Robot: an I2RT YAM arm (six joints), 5 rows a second.
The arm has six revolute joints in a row. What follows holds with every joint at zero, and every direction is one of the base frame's.
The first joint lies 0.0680 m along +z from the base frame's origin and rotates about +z.
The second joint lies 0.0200 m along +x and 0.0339 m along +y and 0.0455 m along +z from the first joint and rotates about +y.
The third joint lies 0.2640 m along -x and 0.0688 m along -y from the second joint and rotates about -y.
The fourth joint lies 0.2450 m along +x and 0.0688 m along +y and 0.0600 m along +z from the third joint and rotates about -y.
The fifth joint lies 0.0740 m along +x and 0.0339 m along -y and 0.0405 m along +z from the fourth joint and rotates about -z.
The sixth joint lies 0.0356 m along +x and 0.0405 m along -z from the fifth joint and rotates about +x.
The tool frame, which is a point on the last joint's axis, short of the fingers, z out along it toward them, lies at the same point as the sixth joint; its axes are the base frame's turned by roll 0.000, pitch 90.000 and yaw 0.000 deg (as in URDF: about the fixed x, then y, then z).
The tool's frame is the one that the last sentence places.
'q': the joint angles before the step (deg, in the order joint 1, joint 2, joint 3, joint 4, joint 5, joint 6). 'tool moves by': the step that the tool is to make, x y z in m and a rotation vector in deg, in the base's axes. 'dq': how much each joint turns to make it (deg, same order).
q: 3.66 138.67 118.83 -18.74 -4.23 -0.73
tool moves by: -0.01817 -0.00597 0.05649 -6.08 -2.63 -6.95
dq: 0.11 -6.93 -0.01 -4.68 9.40 -0.66
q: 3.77 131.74 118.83 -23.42 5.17 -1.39
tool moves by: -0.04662 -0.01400 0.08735 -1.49 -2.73 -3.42
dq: -1.07 -11.78 -0.01 -9.13 2.87 0.00
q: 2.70 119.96 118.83 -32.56 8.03 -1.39
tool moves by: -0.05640 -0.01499 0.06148 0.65 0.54 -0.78
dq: -1.73 -10.21 -0.03 -10.70 -1.16 0.02
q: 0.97 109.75 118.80 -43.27 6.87 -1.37
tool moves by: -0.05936 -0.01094 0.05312 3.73 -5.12 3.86
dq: -2.21 -10.77 -2.44 -3.21 -7.12 0.00
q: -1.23 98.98 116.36 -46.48 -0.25 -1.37
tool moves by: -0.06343 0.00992 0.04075 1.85 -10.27 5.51
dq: 1.02 -12.59 -7.09 4.75 -4.90 -0.02
